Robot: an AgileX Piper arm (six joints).
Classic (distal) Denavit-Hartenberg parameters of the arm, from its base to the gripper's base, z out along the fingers. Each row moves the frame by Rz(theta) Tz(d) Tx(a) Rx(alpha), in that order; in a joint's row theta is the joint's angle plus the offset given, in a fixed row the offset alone. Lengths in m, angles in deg.
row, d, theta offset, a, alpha
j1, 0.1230, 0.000, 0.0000, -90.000
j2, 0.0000, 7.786, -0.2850, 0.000
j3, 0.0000, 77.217, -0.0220, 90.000
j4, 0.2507, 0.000, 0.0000, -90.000
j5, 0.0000, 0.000, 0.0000, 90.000
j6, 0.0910, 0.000, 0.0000, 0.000
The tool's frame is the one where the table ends.
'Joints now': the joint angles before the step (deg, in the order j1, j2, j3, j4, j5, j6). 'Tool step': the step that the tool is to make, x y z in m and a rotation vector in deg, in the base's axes. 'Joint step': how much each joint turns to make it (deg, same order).
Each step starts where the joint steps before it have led.
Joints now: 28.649, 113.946, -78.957, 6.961, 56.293, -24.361
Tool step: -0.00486, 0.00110, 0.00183, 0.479, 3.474, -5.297
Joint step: 0.063, -0.192, -0.100, 1.937, 2.582, 4.743
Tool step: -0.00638, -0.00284, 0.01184, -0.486, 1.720, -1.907
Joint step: -0.001, -1.822, 0.034, 0.132, 3.257, 2.309
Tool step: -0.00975, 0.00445, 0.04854, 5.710, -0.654, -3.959
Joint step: 0.239, -5.514, -2.806, 4.597, 4.504, 3.209
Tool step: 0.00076, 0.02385, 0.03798, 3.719, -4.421, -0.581
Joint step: 2.976, -0.601, -7.569, 0.361, 1.645, 3.966
